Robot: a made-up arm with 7 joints. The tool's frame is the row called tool. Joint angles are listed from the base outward. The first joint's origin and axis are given. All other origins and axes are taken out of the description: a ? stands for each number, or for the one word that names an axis. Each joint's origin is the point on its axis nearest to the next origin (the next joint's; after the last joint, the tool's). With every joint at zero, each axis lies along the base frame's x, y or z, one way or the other. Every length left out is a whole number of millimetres.
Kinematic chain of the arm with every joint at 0, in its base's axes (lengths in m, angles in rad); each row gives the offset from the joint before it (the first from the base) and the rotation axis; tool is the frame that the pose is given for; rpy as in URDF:
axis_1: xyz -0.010 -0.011 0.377 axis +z
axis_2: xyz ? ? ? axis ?
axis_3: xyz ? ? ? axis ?
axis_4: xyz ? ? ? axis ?
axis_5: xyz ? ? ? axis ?
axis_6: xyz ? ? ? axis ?
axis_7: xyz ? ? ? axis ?
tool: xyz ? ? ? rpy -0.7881 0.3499 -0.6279
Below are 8 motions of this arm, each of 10 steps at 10 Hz.
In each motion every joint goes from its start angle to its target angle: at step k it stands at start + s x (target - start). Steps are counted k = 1, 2, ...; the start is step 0. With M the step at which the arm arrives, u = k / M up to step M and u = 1 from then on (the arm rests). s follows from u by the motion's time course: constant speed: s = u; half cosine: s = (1 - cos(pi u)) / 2; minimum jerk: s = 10 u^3 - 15 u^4 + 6 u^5.
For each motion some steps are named. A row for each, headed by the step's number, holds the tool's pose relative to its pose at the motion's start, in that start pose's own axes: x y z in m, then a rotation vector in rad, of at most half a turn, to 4 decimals.
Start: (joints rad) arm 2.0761 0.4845 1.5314 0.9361 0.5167 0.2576 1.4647
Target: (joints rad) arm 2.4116 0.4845 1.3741 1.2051 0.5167 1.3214 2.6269
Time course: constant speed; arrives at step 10
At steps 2, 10:
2: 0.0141 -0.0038 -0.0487 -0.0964 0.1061 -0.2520
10: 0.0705 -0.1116 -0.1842 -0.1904 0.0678 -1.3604

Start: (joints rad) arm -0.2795 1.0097 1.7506 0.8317 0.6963 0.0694 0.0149
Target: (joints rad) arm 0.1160 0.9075 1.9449 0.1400 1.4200 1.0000 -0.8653
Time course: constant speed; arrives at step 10
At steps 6, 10:
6: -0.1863 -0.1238 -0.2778 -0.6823 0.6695 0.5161
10: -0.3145 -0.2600 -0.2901 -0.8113 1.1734 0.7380

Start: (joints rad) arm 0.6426 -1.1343 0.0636 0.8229 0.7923 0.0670 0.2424
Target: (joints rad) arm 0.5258 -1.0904 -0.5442 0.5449 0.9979 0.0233 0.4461
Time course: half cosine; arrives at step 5
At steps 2, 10:
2: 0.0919 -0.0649 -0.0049 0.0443 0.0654 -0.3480
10: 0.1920 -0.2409 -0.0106 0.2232 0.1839 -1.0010

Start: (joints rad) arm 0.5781 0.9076 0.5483 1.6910 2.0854 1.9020 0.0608
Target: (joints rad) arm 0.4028 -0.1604 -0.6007 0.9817 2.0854 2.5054 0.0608
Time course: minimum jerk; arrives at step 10
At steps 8, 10:
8: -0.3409 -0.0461 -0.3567 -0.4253 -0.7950 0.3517
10: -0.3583 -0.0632 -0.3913 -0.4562 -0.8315 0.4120

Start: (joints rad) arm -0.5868 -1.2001 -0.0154 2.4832 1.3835 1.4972 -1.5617
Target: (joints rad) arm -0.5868 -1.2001 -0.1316 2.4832 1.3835 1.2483 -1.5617
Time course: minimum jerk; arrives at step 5
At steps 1, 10:
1: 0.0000 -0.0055 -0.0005 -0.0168 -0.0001 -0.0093
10: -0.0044 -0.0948 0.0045 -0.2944 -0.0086 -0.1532

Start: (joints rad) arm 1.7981 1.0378 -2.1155 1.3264 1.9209 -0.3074 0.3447
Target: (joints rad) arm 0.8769 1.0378 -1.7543 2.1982 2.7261 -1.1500 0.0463
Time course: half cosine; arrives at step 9
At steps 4, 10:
4: 0.0497 -0.0028 -0.0501 0.2906 -0.1726 -0.1522
10: 0.1921 -0.0635 -0.1427 0.4542 -0.4556 -0.5370

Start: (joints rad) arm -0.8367 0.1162 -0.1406 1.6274 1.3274 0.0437 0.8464
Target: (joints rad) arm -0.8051 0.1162 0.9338 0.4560 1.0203 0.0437 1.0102
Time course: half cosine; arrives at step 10
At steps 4, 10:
4: 0.0942 -0.1783 -0.1525 -0.5004 -0.1136 -0.2322
10: 0.1893 -0.5828 -0.1170 -1.5031 -0.5474 -0.2976

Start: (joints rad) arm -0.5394 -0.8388 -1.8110 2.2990 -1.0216 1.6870 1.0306
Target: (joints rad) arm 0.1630 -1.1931 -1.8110 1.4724 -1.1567 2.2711 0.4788
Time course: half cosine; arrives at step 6
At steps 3, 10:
3: -0.1802 0.0458 -0.2653 -0.8384 -0.5444 0.5044
10: -0.2350 -0.0367 -0.4491 -1.6252 -1.2379 0.8803

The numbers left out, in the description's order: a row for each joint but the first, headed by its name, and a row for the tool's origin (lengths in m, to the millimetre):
axis_2: xyz 0.014 -0.042 0.000, axis +y
axis_3: xyz 0.023 0.000 0.400, axis +z
axis_4: xyz 0.031 0.010 0.000, axis -y
axis_5: xyz 0.035 0.000 -0.213, axis -z
axis_6: xyz -0.020 0.014 0.000, axis +y
axis_7: xyz 0.143 0.000 -0.214, axis -z
tool: xyz -0.008 0.011 0.000

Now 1 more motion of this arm.
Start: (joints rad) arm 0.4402 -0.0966 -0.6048 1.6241 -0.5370 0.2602 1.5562
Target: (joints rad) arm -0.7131 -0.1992 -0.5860 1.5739 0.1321 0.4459 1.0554
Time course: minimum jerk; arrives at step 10
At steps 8, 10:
8: 0.3778 -0.2546 0.2999 0.1743 -0.3900 -0.8365
10: 0.3823 -0.2794 0.3216 0.1951 -0.4102 -0.8787

